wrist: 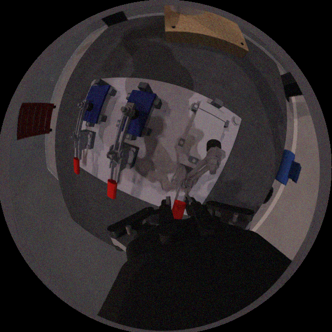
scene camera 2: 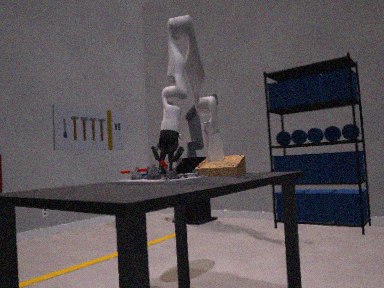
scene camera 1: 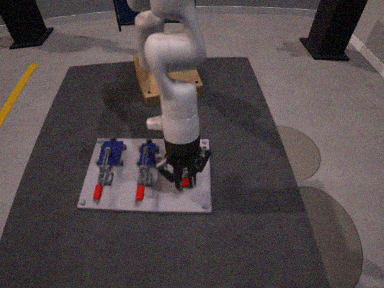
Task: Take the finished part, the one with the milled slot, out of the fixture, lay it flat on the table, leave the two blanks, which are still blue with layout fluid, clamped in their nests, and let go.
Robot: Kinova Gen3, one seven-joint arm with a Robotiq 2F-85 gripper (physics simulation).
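Seen in the pictures: gripper, fingertip midpoint: [scene camera 2: 164,171] [scene camera 1: 186,187]; arm's base at its link origin: [scene camera 2: 215,159].
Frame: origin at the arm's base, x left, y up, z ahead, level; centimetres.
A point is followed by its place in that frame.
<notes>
The finished part [wrist: 206,122], a pale metal plate, lies in the right nest of the white fixture plate [scene camera 1: 165,201] {x 5.1, y -6.9, z 52.8 cm} [wrist: 170,102]. The right clamp's arm [wrist: 214,156] angles over its near end, with a black tip; whether the tip touches is unclear. In scene camera 1 my gripper hides the part. My gripper [scene camera 1: 186,185] {x 10.5, y -3.8, z 50.8 cm} [scene camera 2: 167,170] {x 10.5, y -3.8, z 50.8 cm} [wrist: 177,200] is shut on that clamp's red handle [wrist: 178,209]. The left blue blank [scene camera 1: 112,151] {x -10.2, y -4.8, z 37.6 cm} [wrist: 97,103] and the middle blue blank [scene camera 1: 148,153] {x 0.6, y -3.5, z 39.9 cm} [wrist: 143,111] sit in their nests under their clamps.
The left clamp's red handle [scene camera 1: 98,192] {x -11.3, y -2.8, z 51.8 cm} [wrist: 76,165] and the middle clamp's red handle [scene camera 1: 140,192] {x -0.6, y -2.3, z 52.4 cm} [wrist: 112,189] point toward the table's near side. A wooden block [scene camera 2: 222,166] {x 10.8, y -3.7, z 10.1 cm} [wrist: 205,34] stands behind the fixture on the dark table [scene camera 1: 240,235] {x 23.1, y -8.4, z 62.5 cm}.
</notes>
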